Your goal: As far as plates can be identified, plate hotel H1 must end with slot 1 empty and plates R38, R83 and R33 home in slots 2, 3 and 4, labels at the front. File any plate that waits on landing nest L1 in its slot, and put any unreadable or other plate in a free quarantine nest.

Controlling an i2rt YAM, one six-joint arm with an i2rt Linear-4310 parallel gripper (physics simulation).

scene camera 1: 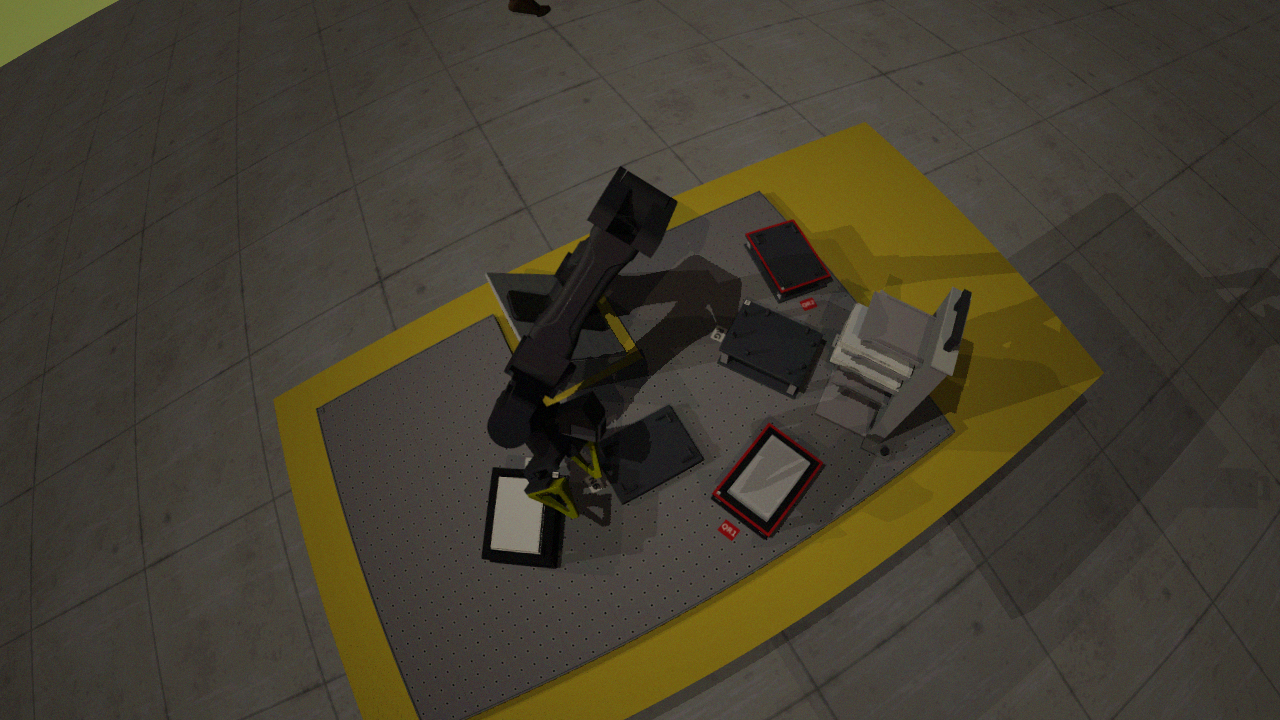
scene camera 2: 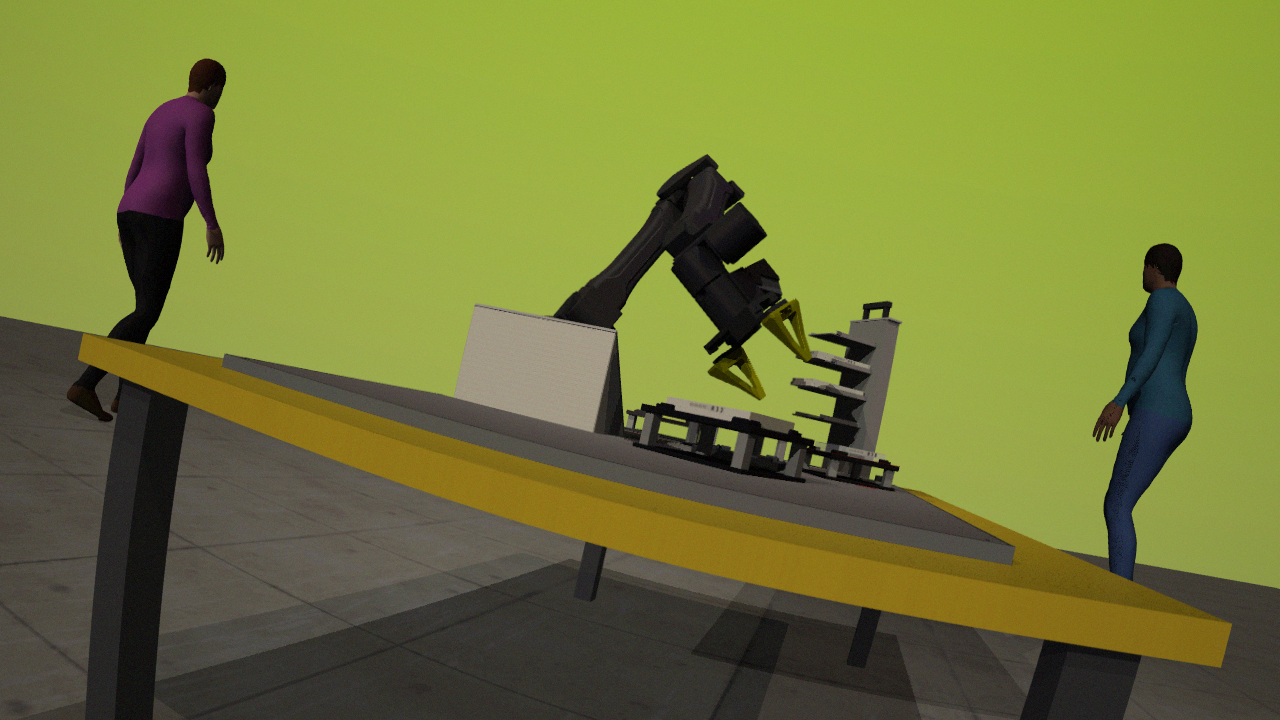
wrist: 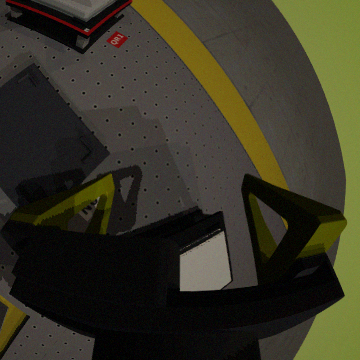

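Pixels of known places: gripper, fingertip midpoint: (scene camera 1: pixel 587 496) (scene camera 2: pixel 785 380) (wrist: pixel 177 180); arm's base, link origin: (scene camera 2: pixel 551 371).
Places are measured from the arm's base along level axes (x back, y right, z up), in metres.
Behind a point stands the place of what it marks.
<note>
My gripper (scene camera 1: pixel 587 497) {x -0.364, y 0.061, z 0.048 m} (scene camera 2: pixel 785 377) {x -0.364, y 0.061, z 0.048 m} (wrist: pixel 177 180) {x -0.364, y 0.061, z 0.048 m} is open and empty, tilted above and beside a white plate (scene camera 1: pixel 517 515) {x -0.338, y 0.186, z -0.007 m} (scene camera 2: pixel 729 411) {x -0.348, y 0.236, z -0.011 m} (wrist: pixel 205 262) {x -0.362, y 0.182, z -0.007 m}. That plate lies on a raised black nest (scene camera 1: pixel 550 548) {x -0.407, y 0.154, z -0.021 m} at the left; its front label in scene camera 2 seems to end in 33. Another pale plate (scene camera 1: pixel 771 476) {x -0.437, y -0.230, z -0.017 m} (scene camera 2: pixel 863 454) {x -0.465, y -0.174, z -0.023 m} (wrist: pixel 72 6) {x -0.419, y -0.180, z -0.018 m} lies on the red-rimmed nest QR1 (scene camera 1: pixel 768 531) {x -0.519, y -0.187, z -0.031 m} (wrist: pixel 50 22) {x -0.402, y -0.212, z -0.066 m}; its label is too small to read. Hotel H1 (scene camera 1: pixel 921 386) {x -0.450, y -0.447, z 0.179 m} (scene camera 2: pixel 875 376) {x -0.435, y -0.446, z 0.130 m} stands at the right, with white plates on two middle levels in scene camera 2. Its slot numbers are not readable.
Red-rimmed nest QR2 (scene camera 1: pixel 787 257) {x -0.043, y -0.481, z -0.031 m} bears no plate. A raised dark nest (scene camera 1: pixel 771 347) {x -0.223, y -0.339, z -0.011 m} stands before the hotel. A low dark pad (scene camera 1: pixel 655 454) {x -0.310, y -0.071, z -0.059 m} (wrist: pixel 40 130) {x -0.317, y -0.054, z -0.059 m} lies beside the gripper. A pale wedge-shaped box (scene camera 2: pixel 537 367) {x -0.023, y 0.085, z -0.002 m} stands by the arm's base. Two people (scene camera 2: pixel 165 161) (scene camera 2: pixel 1163 358) stand beyond the table.
</note>
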